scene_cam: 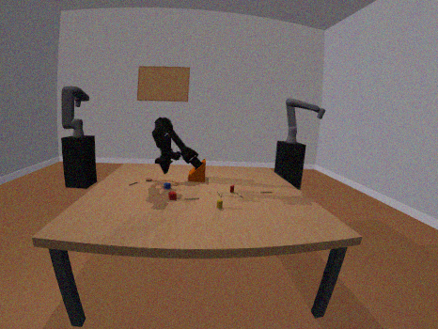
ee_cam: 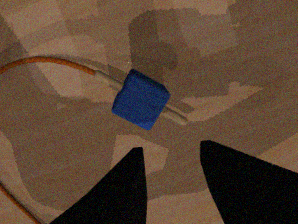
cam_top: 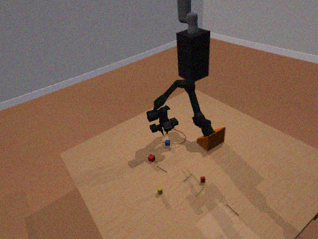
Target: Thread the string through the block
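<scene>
Right now the blue cube is 10 mm behind my gripper tip, 10 mm to the left of it and 80 mm below it. The rest, counted from my gripper tip: red cube (160 mm ahead, 60 mm to the left, 80 mm below); then short stick (80 mm behind, 210 mm to the right, 90 mm below); then round wooden button (150 mm behind, 140 mm to the right, 90 mm below).
</scene>
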